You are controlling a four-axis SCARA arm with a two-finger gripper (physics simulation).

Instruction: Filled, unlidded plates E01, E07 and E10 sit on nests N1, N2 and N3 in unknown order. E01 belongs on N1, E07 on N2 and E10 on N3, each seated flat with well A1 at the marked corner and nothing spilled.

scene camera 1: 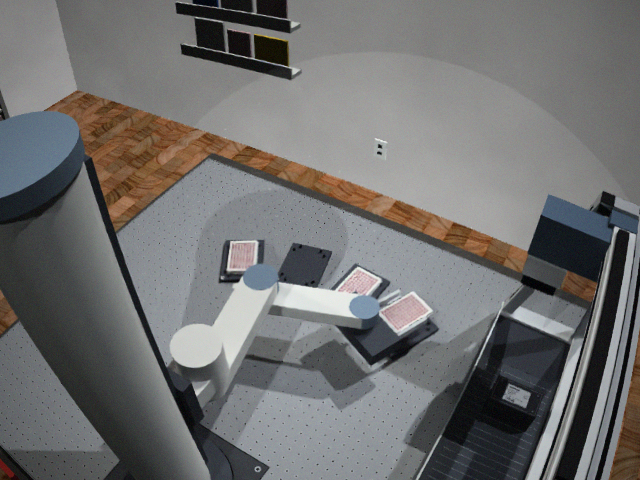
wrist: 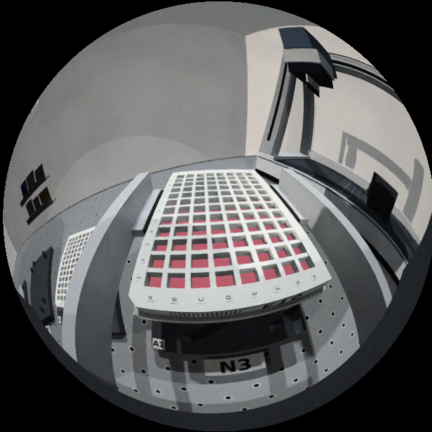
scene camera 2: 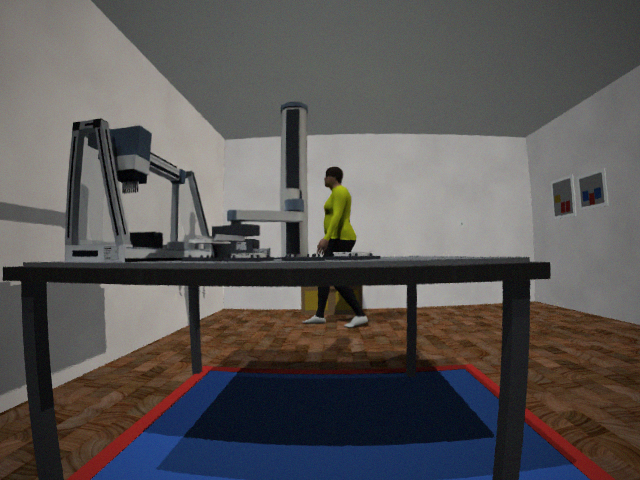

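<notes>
My gripper is shut on plate E10, gripping its long sides. The white plate has red liquid in its wells and looks level. It is above dark nest N3, with a gap visible in the wrist view. Well A1 is at the near left, on the same side as the nest's A1 tag. A second filled plate sits on the neighbouring nest. A third filled plate sits on the far left nest. Their names are unreadable.
A bare dark nest lies between the other two plates' nests. A gantry machine stands beside N3, with a black box on its deck. A person in yellow is behind the table.
</notes>
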